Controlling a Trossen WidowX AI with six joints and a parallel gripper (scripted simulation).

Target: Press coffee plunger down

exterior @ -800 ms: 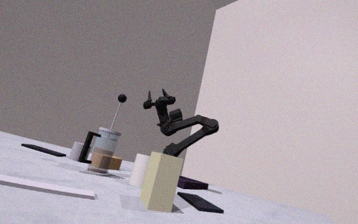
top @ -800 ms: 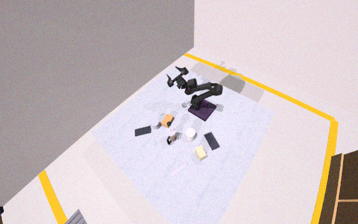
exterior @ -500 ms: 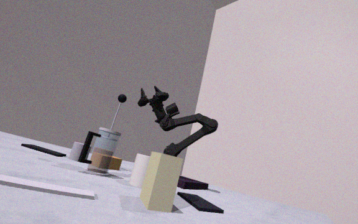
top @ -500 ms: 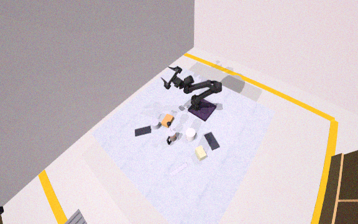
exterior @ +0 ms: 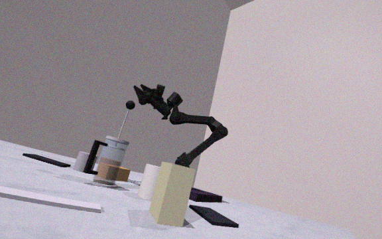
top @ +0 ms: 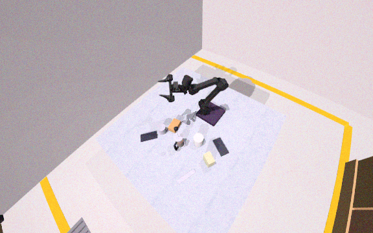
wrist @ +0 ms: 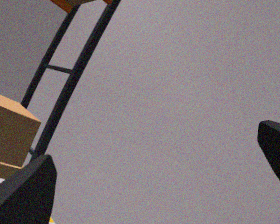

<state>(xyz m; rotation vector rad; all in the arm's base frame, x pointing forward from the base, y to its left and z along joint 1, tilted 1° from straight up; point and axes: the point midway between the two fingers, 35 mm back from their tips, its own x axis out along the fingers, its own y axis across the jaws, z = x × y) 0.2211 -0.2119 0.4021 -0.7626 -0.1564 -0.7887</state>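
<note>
Now: gripper tip 150 mm short of the glass coffee press, 200 mm to the right of it and 310 mm above it. The rest, counted from my gripper tip: orange block (10 mm ahead, 70 mm to the left, 420 mm below).
</note>
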